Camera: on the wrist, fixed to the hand. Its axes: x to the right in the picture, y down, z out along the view.
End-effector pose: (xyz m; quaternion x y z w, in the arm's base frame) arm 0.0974 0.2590 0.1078 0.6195 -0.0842 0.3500 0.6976
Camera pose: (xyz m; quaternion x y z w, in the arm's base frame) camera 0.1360 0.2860 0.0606 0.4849 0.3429 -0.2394 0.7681
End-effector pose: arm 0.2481 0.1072 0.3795 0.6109 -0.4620 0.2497 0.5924
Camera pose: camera 0.3121 0.1178 0.3643 0.7416 0.0689 -0.2536 0.6172
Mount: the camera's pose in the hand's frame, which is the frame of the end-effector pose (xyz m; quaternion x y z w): 0.0129 -0.0612 -0.0230 -0.0377 -0.0141 -0.6891 0.7236
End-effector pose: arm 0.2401 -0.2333 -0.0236 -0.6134 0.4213 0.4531 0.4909
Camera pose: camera 0.3052 -0.2469 -0.0201 -0.7463 -0.1418 0.0141 0.6502
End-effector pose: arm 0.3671 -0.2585 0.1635 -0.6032 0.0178 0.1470 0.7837
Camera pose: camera 0.3983 -0.2917 0.2121 -0.4762 -0.4194 -0.4245 0.6459
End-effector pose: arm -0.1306 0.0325 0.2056 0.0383 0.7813 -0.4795 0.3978
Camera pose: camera -0.1798 0.0134 0.2462 0.5324 -0.6042 0.5921 0.0301
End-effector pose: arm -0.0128 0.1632 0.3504 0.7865 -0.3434 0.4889 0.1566
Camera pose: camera 0.0181 0.2154 0.3781 0.8067 0.2728 0.2218 0.4750
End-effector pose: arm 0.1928 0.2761 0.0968 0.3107 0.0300 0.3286 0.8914
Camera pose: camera 0.2317 0.2600 0.0451 0.1752 0.2108 -0.3797 0.8836
